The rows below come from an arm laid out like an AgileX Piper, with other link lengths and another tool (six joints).
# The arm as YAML. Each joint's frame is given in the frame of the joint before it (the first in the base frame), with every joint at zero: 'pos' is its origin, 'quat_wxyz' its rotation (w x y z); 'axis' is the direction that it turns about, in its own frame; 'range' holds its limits. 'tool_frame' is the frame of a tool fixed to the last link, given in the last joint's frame.
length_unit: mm
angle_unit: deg
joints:
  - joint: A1
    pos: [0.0, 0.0, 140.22]
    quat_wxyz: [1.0, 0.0, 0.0, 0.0]
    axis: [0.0, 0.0, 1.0]
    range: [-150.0, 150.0]
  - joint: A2
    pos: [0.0, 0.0, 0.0]
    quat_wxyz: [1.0, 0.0, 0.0, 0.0]
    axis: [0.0, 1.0, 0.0]
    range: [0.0, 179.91]
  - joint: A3
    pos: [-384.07, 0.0, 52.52]
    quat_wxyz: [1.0, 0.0, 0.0, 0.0]
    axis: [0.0, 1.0, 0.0]
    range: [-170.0, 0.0]
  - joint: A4
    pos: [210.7, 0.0, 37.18]
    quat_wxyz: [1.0, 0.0, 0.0, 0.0]
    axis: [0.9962, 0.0, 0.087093]
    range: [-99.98, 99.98]
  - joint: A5
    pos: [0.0, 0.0, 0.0]
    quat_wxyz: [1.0, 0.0, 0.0, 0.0]
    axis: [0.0, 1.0, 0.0]
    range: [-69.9, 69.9]
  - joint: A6
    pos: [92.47, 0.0, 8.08]
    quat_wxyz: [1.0, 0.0, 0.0, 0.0]
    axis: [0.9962, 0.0, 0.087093]
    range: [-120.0, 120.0]
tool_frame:
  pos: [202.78, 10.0, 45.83]
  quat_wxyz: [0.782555, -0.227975, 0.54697, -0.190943]
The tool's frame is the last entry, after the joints.
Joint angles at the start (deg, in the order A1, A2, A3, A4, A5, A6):
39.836, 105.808, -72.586, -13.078, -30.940, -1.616
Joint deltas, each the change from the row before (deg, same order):
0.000, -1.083, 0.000, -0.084, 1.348, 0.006
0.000, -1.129, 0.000, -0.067, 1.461, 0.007
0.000, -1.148, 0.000, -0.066, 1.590, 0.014
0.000, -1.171, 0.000, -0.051, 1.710, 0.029
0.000, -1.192, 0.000, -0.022, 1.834, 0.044
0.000, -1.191, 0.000, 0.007, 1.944, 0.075
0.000, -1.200, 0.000, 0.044, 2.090, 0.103
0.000, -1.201, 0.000, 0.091, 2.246, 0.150
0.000, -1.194, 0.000, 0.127, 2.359, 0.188
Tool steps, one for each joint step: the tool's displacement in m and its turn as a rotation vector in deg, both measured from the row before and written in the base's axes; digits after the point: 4 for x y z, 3 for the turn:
-0.0030, -0.0039, 0.0052, -0.309, 0.042, -0.232
-0.0031, -0.0043, 0.0051, -0.344, 0.096, -0.268
-0.0031, -0.0045, 0.0045, -0.412, 0.178, -0.301
-0.0032, -0.0048, 0.0041, -0.456, 0.266, -0.338
-0.0032, -0.0051, 0.0036, -0.492, 0.367, -0.381
-0.0031, -0.0054, 0.0029, -0.519, 0.487, -0.420
-0.0030, -0.0057, 0.0022, -0.560, 0.629, -0.469
-0.0030, -0.0060, 0.0013, -0.589, 0.805, -0.522
-0.0030, -0.0063, 0.0005, -0.607, 0.945, -0.560

